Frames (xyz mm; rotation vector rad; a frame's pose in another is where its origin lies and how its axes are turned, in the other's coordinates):
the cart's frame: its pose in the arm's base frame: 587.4 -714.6 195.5 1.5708 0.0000 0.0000
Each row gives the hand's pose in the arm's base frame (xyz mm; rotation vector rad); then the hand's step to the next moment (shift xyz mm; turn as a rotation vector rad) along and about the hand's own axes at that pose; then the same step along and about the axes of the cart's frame.
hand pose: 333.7 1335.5 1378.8 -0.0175 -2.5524 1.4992
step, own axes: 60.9 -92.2 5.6 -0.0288 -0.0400 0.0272
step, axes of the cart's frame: -53.3 86.4 43.9 0.0272 0.0175 0.0461
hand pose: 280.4 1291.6 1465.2 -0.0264 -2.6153 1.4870
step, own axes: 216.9 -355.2 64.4 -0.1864 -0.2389 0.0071
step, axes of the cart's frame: -205.0 294.9 219.9 0.1959 0.1812 0.1438
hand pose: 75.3 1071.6 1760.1 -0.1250 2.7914 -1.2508
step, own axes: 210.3 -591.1 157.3 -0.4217 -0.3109 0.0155
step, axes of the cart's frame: -167.6 328.9 531.1 0.4335 0.2388 0.1726
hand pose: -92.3 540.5 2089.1 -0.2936 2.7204 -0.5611
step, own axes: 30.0 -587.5 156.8 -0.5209 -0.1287 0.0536
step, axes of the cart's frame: 107.4 100.2 590.8 0.5152 0.1592 -0.0049
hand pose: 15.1 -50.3 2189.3 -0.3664 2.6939 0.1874
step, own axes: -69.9 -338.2 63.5 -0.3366 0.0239 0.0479
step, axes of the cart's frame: 181.2 -53.9 295.9 0.3077 0.0990 -0.1080
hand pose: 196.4 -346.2 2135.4 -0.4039 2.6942 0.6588
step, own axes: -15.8 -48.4 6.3 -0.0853 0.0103 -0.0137
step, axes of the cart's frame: 32.7 -18.1 35.2 0.0700 0.0483 -0.0184
